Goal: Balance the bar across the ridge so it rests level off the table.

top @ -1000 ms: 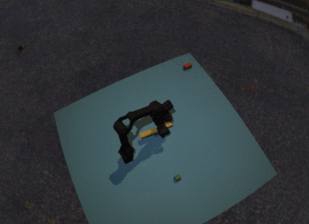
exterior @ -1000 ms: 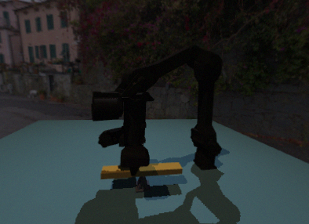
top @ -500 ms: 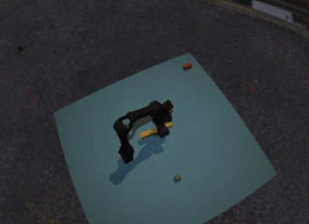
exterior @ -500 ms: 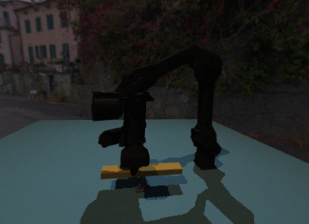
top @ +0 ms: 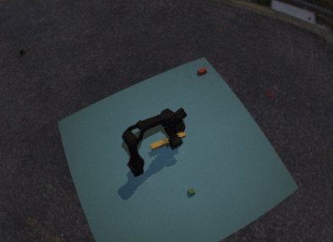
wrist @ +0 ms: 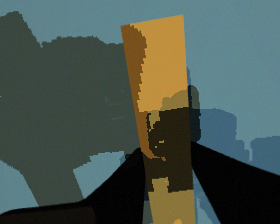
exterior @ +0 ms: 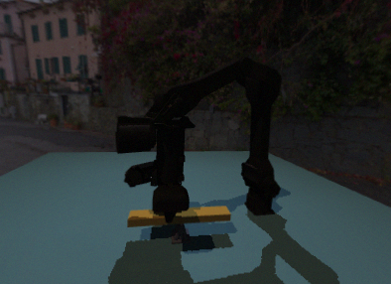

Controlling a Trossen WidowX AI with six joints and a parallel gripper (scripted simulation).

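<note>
My gripper tip is 30 mm past the yellow bar. Also, from my gripper tip: orange-red block: 460 mm ahead, 420 mm to the left, 30 mm below; then small green cube: 360 mm to the right, 50 mm behind, 30 mm below.
</note>
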